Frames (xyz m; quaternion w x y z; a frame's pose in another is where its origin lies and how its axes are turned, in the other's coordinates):
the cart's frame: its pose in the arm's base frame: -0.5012 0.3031 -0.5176 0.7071 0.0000 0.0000 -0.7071
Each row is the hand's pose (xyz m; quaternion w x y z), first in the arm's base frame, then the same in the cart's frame.
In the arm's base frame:
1: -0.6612 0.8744 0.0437 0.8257 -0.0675 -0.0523 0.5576
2: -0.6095 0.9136 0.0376 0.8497 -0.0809 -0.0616 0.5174
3: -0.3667 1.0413 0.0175 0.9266 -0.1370 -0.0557 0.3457
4: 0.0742 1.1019 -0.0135 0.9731 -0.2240 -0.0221 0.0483
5: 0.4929 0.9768 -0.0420 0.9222 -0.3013 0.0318 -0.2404
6: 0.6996 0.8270 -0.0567 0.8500 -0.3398 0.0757 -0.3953
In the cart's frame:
1: -0.5713 -0.1600 0.5613 0.1896 -0.0107 -0.0847 0.9781
2: -0.6105 -0.1083 0.5552 0.2350 -0.0136 -0.1008 0.9667
3: -0.7382 0.1345 0.5351 0.4108 -0.0575 -0.1363 0.8997
4: -0.7988 0.5754 0.5041 0.6540 -0.1428 -0.1740 0.7223
5: -0.6737 0.9941 0.4756 0.8221 -0.2355 -0.1906 0.4821
6: -0.5239 1.2008 0.4609 0.8806 -0.2938 -0.1868 0.3215

